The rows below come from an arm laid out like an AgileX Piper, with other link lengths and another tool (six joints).
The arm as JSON. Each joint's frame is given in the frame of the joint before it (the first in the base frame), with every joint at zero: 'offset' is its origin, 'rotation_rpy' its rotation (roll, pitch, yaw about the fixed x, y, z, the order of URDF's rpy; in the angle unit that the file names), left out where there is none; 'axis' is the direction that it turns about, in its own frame. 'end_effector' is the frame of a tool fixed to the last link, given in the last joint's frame.
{
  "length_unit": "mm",
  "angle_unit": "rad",
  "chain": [
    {
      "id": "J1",
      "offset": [
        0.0,
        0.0,
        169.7
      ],
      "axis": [
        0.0,
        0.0,
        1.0
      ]
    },
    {
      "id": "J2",
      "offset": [
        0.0,
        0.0,
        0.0
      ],
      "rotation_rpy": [
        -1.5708,
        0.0,
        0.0
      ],
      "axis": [
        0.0,
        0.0,
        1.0
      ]
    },
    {
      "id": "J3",
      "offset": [
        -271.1,
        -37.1,
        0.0
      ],
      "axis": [
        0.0,
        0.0,
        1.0
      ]
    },
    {
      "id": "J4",
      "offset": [
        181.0,
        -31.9,
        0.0
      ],
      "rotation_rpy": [
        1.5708,
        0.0,
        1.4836
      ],
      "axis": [
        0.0,
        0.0,
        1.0
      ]
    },
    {
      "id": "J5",
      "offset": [
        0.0,
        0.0,
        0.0
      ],
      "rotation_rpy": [
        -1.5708,
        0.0,
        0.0
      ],
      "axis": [
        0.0,
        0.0,
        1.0
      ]
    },
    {
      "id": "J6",
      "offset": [
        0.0,
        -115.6,
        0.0
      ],
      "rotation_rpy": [
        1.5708,
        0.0,
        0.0
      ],
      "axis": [
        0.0,
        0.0,
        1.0
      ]
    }
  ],
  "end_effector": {
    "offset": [
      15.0,
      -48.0,
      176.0
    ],
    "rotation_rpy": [
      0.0,
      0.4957,
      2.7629
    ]
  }
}
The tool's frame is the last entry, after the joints.
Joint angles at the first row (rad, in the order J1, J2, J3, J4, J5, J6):
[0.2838, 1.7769, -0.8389, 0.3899, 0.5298, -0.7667]
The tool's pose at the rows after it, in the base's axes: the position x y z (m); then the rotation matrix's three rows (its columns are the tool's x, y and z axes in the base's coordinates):
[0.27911 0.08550 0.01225], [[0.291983 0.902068 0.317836], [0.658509 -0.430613 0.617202], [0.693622 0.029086 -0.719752]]
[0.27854 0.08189 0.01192], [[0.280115 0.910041 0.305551], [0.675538 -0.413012 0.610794], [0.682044 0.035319 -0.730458]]
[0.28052 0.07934 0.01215], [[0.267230 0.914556 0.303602], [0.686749 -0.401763 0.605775], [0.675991 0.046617 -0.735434]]
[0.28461 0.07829 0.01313], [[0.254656 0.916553 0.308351], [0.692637 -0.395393 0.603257], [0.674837 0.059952 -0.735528]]
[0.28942 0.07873 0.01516], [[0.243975 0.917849 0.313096], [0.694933 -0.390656 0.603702], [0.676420 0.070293 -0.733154]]
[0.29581 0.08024 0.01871], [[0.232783 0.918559 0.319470], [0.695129 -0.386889 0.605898], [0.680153 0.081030 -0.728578]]
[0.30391 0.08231 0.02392], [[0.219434 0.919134 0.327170], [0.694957 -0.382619 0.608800], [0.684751 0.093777 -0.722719]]
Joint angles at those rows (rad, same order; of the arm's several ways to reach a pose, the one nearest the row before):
[0.2840, 1.7774, -0.8401, 0.3569, 0.5449, -0.7566]
[0.2843, 1.7776, -0.8410, 0.3293, 0.5510, -0.7530]
[0.2845, 1.7781, -0.8416, 0.3099, 0.5471, -0.7508]
[0.2848, 1.7796, -0.8465, 0.2979, 0.5402, -0.7494]
[0.2847, 1.7816, -0.8596, 0.2905, 0.5415, -0.7487]
[0.2847, 1.7836, -0.8824, 0.2837, 0.5503, -0.7461]
[0.2847, 1.7855, -0.9149, 0.2741, 0.5661, -0.7409]

